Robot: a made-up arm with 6 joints.
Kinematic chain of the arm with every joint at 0, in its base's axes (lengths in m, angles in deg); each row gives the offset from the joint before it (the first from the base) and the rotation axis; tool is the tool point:
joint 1: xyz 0 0 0.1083 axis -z
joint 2: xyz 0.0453 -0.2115 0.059 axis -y
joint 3: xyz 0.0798 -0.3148 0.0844 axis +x
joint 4: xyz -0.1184 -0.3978 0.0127 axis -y
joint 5: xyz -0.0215 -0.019 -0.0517 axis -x
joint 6: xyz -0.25 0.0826 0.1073 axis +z
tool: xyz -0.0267 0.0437 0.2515
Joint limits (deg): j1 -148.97..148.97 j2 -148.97..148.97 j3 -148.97..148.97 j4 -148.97..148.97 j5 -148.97..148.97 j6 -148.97..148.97
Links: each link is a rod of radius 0.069 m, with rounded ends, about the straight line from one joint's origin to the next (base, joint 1, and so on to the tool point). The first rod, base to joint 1, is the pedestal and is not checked.
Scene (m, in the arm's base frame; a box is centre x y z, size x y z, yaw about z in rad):
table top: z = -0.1
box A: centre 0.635 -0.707 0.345 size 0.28 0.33 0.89 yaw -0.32
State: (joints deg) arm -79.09 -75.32 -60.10 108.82 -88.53 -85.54
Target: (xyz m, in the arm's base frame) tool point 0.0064 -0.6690 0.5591
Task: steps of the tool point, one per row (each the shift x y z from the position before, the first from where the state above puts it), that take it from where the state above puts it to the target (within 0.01 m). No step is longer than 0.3 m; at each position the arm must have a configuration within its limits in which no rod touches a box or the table.
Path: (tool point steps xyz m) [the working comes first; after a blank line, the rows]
Joints at the target: -55.29 19.58 -111.32 62.17 -30.70 -81.79
Straight joint move there: touches box A.

1: -0.0851 -0.0072 0.2194
2: -0.1171 -0.0840 0.2093
3: -0.1467 -0.1540 0.1661
4: -0.1706 -0.2043 0.0944
5: -0.1849 -0.2243 0.0040
6: -0.1872 -0.2083 -0.0911
7: -0.0830 -0.0729 -0.0651
8: -0.0762 -0.0578 -0.0768
9: -0.0659 -0.0431 -0.0848
10: -0.0524 -0.0298 -0.0883
11: -0.0376 -0.0189 -0.0874

